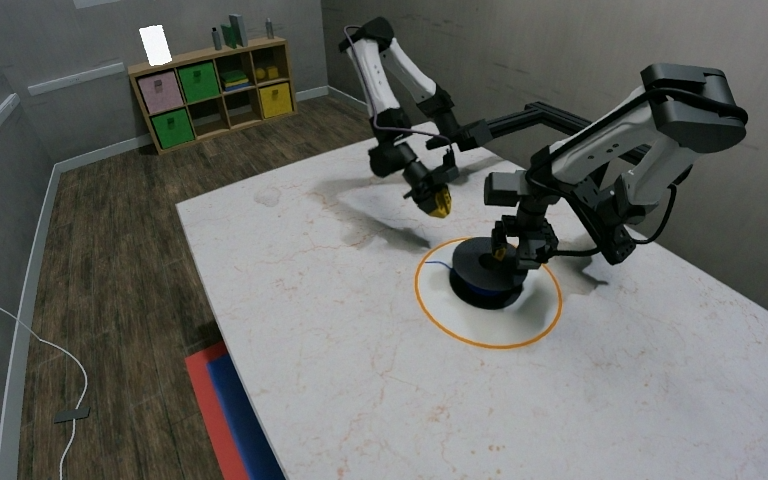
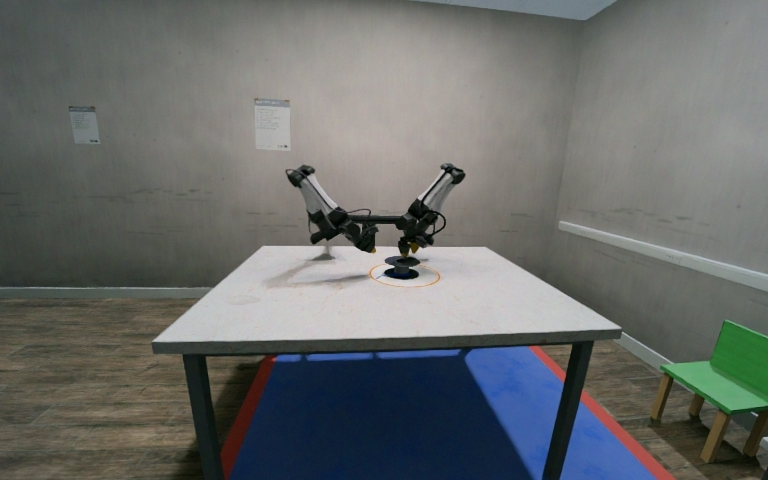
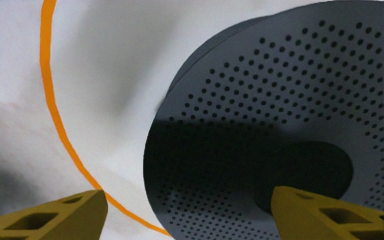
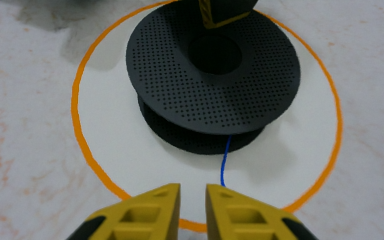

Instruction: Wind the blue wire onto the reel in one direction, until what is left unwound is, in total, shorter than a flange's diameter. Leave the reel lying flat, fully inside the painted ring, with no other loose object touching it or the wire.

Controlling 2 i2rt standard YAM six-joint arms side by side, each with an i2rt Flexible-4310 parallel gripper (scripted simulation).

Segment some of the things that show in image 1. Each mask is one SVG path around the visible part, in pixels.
My right gripper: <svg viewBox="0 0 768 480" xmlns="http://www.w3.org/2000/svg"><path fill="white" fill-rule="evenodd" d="M419 159L402 172L412 187L403 196L404 198L412 196L412 199L417 203L417 207L428 215L444 218L451 212L452 204L448 184L445 184L445 182L434 183L432 174L422 179L421 177L429 169Z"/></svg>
A dark reel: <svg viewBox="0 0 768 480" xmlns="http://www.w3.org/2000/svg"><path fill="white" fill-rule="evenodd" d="M457 245L452 254L453 267L451 268L457 274L450 270L449 283L453 292L462 301L471 306L486 310L506 308L517 301L522 291L522 283L526 279L529 270L516 269L515 246L508 243L503 260L498 261L492 256L491 237L474 237ZM466 282L483 290L502 292L493 296L481 295L471 290Z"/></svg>
